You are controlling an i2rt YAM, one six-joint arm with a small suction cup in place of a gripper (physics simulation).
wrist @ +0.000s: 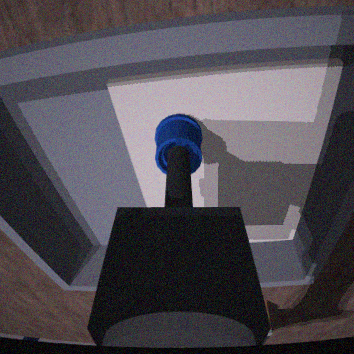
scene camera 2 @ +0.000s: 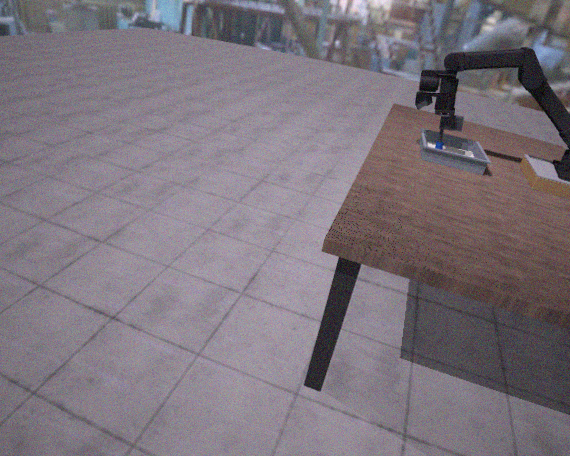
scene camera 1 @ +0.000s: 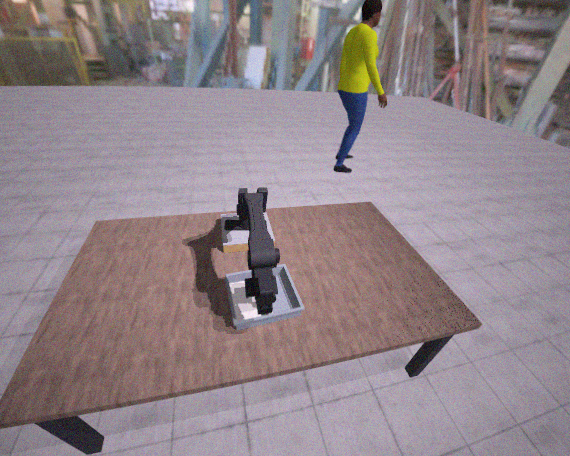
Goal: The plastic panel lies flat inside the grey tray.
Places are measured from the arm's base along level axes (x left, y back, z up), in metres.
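Pixels of known places: hand at its tool point: (wrist: 178, 135); arm's base at its link origin: (scene camera 2: 565, 172) (scene camera 1: 245, 225).
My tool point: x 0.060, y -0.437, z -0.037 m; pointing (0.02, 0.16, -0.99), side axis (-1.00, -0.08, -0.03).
Ahead of a thing's pixels: the offset from my tool point to its top centre. Level surfaces: height alone.
The white plastic panel {dy +0.044, dx -0.039, dz -0.006 m} (scene camera 1: 247, 310) (scene camera 2: 458, 151) (wrist: 228, 95) lies flat on the floor of the grey tray {dy +0.043, dx +0.007, dz +0.035 m} (scene camera 1: 270, 318) (scene camera 2: 455, 163) (wrist: 175, 35), toward one side, with bare tray floor beside it. My suction cup (scene camera 2: 440, 145) (wrist: 178, 140) is blue and points down over the panel's near-left part, very close to its surface; I cannot tell if it touches. The suction is off and nothing hangs from the cup. In scene camera 1 the arm's black wrist hides the cup and much of the panel.
The tray stands near the middle of a brown wooden table {dz -0.015 m} (scene camera 1: 147, 294) (scene camera 2: 419, 226). Behind it, by the arm's base, is a white and tan stand (scene camera 1: 235, 240). A person in a yellow top (scene camera 1: 359, 81) walks on the tiled floor beyond the table.
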